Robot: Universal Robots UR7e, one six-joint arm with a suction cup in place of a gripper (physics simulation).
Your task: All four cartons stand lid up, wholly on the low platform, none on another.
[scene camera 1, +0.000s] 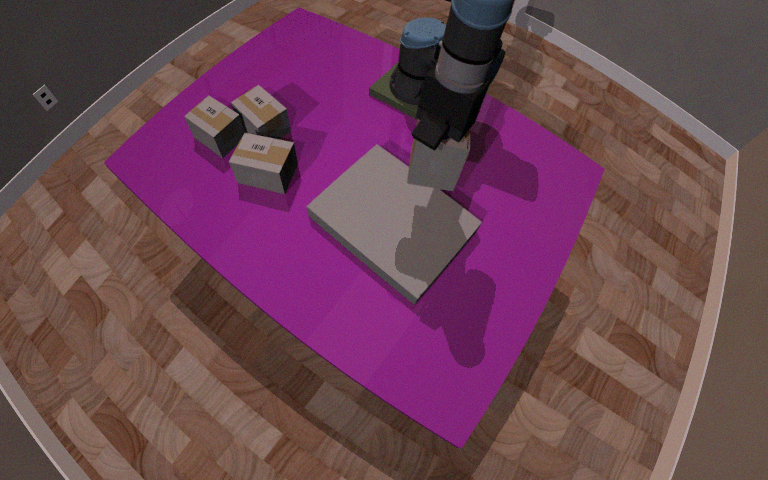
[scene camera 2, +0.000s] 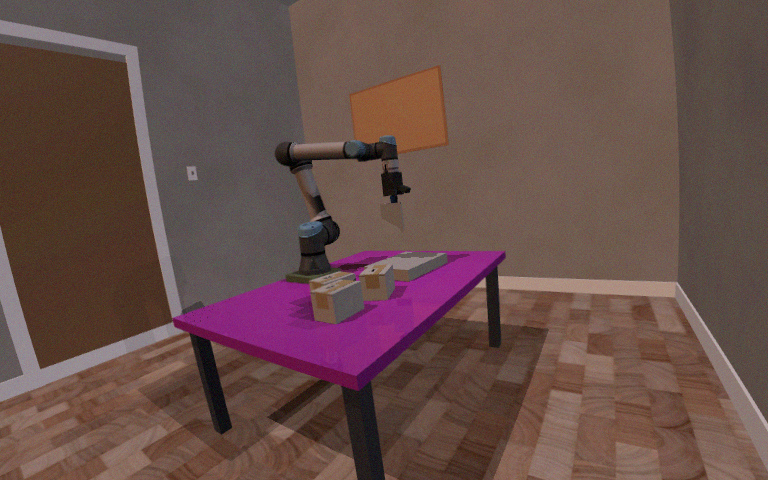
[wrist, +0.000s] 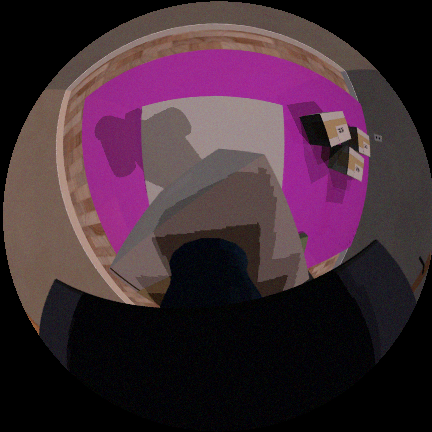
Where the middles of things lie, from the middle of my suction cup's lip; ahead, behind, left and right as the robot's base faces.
Now: suction cup 5 cm short of the low grey platform [scene camera 1: 407, 234], 3 cm to the left of it and 30 cm above it.
